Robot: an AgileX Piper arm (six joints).
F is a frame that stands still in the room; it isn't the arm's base.
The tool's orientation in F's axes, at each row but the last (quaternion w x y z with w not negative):
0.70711, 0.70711, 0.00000, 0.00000
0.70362, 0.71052, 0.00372, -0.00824
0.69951, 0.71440, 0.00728, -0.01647
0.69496, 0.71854, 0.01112, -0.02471
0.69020, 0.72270, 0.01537, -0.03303
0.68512, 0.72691, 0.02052, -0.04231
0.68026, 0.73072, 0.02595, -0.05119
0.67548, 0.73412, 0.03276, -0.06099
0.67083, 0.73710, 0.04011, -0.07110
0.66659, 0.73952, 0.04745, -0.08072
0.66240, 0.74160, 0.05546, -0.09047
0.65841, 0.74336, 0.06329, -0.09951
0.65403, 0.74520, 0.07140, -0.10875
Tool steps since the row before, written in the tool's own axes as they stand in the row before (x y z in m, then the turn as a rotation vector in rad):
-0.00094, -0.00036, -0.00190, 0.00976, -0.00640, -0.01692
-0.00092, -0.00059, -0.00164, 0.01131, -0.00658, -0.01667
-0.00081, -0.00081, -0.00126, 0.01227, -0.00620, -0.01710
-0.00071, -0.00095, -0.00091, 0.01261, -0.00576, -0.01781
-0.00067, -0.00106, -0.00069, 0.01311, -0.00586, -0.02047
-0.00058, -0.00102, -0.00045, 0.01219, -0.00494, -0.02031
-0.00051, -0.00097, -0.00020, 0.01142, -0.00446, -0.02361
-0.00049, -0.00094, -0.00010, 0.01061, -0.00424, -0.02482
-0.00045, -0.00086, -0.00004, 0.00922, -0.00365, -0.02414
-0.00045, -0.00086, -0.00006, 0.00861, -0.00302, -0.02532
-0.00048, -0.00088, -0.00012, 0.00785, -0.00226, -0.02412
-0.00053, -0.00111, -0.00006, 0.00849, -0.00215, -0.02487
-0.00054, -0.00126, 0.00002, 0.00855, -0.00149, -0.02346
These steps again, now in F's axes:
-0.00094, 0.00190, -0.00036, 0.00976, 0.01692, -0.00640
-0.00092, 0.00165, -0.00056, 0.01130, 0.01666, -0.00661
-0.00082, 0.00129, -0.00076, 0.01228, 0.01707, -0.00625
-0.00074, 0.00095, -0.00088, 0.01266, 0.01776, -0.00581
-0.00072, 0.00075, -0.00098, 0.01322, 0.02041, -0.00582
-0.00065, 0.00053, -0.00094, 0.01238, 0.02022, -0.00483
-0.00060, 0.00029, -0.00089, 0.01180, 0.02350, -0.00404
-0.00060, 0.00020, -0.00085, 0.01108, 0.02471, -0.00362
-0.00057, 0.00014, -0.00077, 0.00976, 0.02403, -0.00288
-0.00059, 0.00017, -0.00075, 0.00934, 0.02516, -0.00204
-0.00064, 0.00024, -0.00074, 0.00868, 0.02391, -0.00127
-0.00076, 0.00022, -0.00094, 0.00938, 0.02461, -0.00123
-0.00084, 0.00017, -0.00107, 0.00950, 0.02313, -0.00078

